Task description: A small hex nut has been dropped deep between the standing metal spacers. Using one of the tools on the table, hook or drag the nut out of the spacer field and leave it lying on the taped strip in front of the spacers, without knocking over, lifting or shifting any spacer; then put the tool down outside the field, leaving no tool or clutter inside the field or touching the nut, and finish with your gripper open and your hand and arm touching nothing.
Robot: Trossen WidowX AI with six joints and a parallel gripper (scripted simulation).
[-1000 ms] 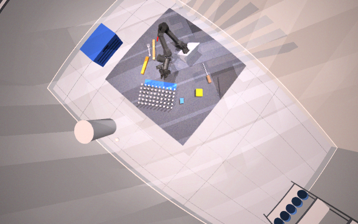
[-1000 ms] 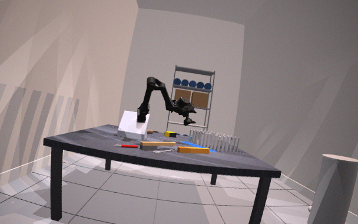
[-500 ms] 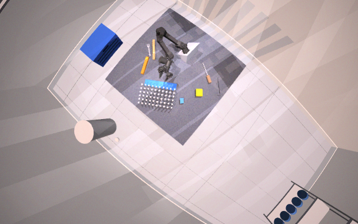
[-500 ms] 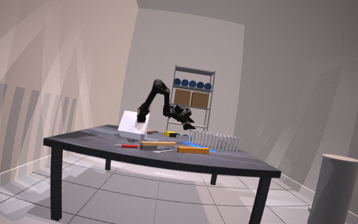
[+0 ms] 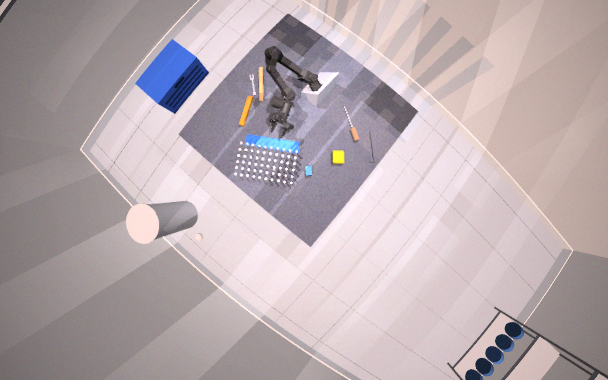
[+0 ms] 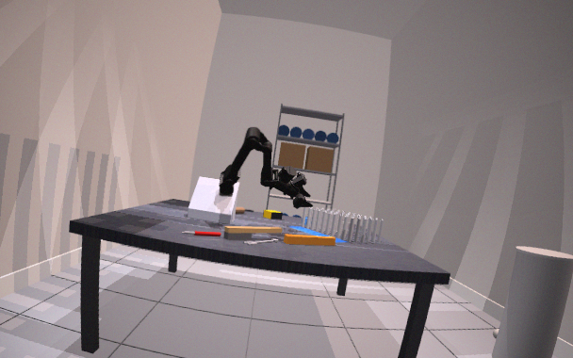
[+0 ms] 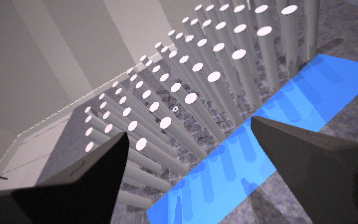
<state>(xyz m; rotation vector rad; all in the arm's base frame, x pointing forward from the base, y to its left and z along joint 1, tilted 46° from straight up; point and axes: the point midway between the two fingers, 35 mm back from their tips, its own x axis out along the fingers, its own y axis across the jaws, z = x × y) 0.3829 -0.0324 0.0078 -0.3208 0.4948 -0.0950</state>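
Now: gripper tip 41 cm past the hook tool, 32 cm to the right of it and 14 cm above it. Also, from my gripper tip: orange bar: 33 cm to the right, 14 cm below, 4 cm behind; then blue block: 29 cm to the left, 13 cm below, 5 cm ahead; then blue taped strip: 15 cm below, 4 cm ahead, 3 cm to the right.
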